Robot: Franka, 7 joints.
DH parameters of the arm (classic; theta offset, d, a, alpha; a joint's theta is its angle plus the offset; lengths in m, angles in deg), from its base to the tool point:
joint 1: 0 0.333 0 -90
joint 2: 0 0 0 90
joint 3: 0 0.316 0.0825 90
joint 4: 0 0 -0.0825 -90
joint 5: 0 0.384 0 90
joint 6: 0 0 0.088 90
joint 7: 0 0.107 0 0
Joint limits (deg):
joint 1: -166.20..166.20
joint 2: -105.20..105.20
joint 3: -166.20..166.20
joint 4: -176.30..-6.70
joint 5: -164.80..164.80
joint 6: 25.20..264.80
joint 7: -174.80..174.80
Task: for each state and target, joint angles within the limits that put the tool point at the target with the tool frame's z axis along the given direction. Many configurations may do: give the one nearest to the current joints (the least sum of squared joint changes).
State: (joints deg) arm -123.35 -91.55 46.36 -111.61 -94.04 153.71 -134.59
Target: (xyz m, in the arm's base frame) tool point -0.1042 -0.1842 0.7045 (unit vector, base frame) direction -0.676 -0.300 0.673
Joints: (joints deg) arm -138.27 -73.91 8.00 -148.06 -141.02 147.17 -134.59
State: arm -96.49 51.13 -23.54 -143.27 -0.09 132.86 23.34
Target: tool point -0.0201 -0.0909 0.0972 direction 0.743 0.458 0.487
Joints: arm -109.67 43.94 -9.86 -157.30 24.05 76.20 23.34
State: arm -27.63 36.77 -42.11 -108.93 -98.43 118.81 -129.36
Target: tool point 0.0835 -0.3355 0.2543 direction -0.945 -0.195 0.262
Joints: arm -14.96 10.63 -39.34 -150.88 -70.57 73.15 -129.36
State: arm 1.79 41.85 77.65 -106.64 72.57 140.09 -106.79
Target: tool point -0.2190 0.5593 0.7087 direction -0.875 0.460 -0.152
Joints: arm 18.82 12.75 102.00 -95.09 64.44 148.86 -106.79
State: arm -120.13 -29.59 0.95 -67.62 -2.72 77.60 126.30
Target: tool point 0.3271 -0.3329 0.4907 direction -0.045 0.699 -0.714
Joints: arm -87.82 -4.12 34.51 -110.54 25.98 69.15 126.30
